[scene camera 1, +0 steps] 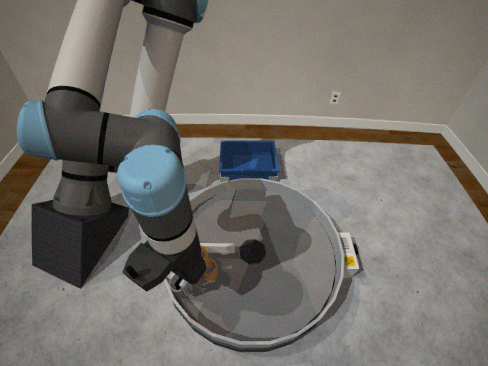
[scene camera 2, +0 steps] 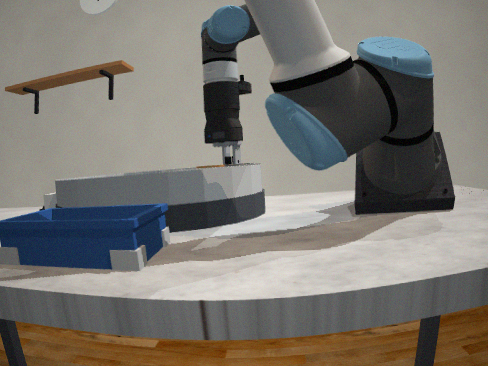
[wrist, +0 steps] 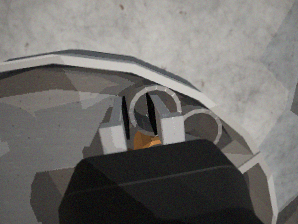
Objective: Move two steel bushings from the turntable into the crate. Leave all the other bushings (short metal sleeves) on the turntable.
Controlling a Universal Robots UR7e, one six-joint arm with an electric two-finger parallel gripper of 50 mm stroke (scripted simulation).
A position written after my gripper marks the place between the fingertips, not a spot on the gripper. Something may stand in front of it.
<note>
I see my gripper (scene camera 2: 232,172), a blue crate (scene camera 1: 238,159) and a round grey turntable (scene camera 1: 281,274).
My gripper shows as well in scene camera 1 (scene camera 1: 184,288) and in the wrist view (wrist: 137,107).
</note>
